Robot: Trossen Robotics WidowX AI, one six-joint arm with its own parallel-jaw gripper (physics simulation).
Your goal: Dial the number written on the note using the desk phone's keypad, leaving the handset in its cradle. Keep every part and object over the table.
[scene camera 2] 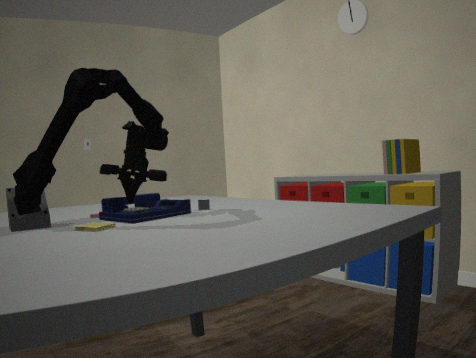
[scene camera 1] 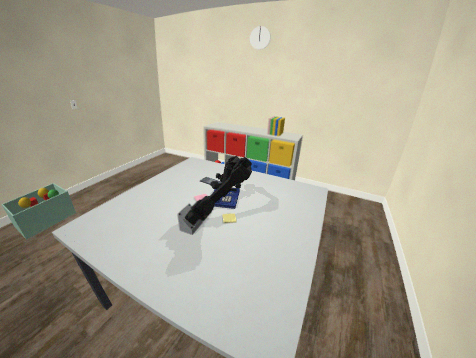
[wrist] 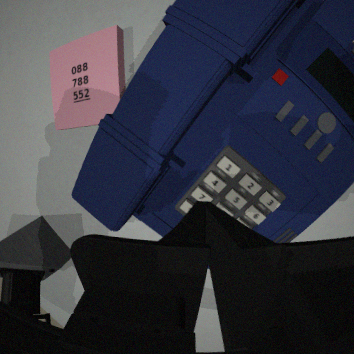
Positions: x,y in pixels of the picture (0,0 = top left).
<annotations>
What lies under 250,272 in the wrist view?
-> My gripper.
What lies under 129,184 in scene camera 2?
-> My gripper.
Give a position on a handset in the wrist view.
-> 193,55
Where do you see a blue desk phone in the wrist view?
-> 281,111
</annotations>
